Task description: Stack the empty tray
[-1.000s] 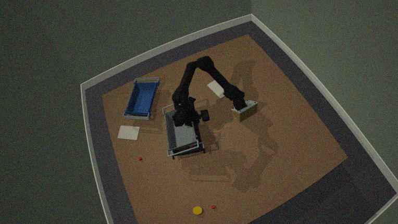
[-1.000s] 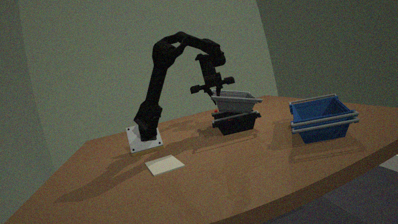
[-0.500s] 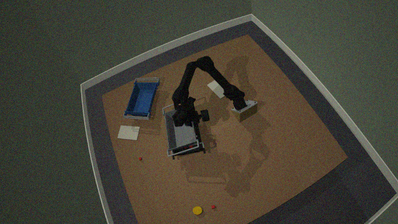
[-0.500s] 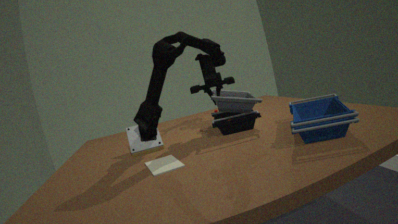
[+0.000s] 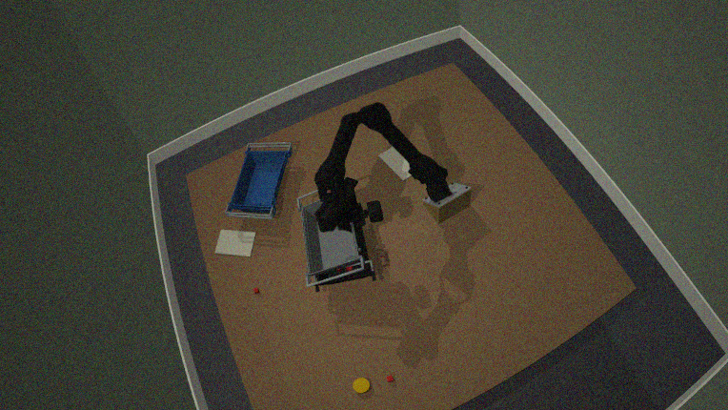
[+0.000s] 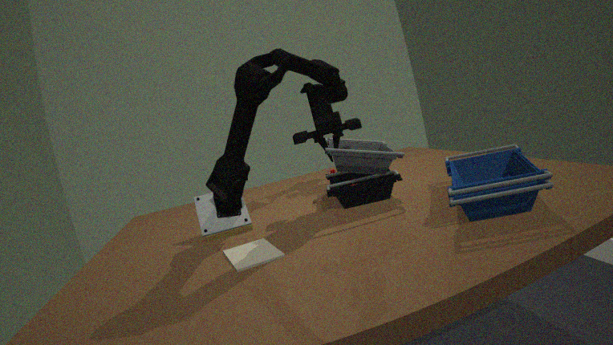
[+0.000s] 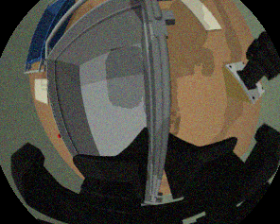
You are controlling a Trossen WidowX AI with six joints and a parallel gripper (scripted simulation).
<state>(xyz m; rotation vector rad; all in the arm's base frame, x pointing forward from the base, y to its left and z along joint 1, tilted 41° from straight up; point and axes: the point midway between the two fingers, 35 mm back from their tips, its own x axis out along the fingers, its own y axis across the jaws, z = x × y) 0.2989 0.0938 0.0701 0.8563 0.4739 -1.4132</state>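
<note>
The grey tray lies 70 mm ahead of my gripper tip, 20 mm to the right of it and 10 mm above it. Round my gripper tip: yellow disc (460 mm to the left, 160 mm ahead, 100 mm below).
</note>
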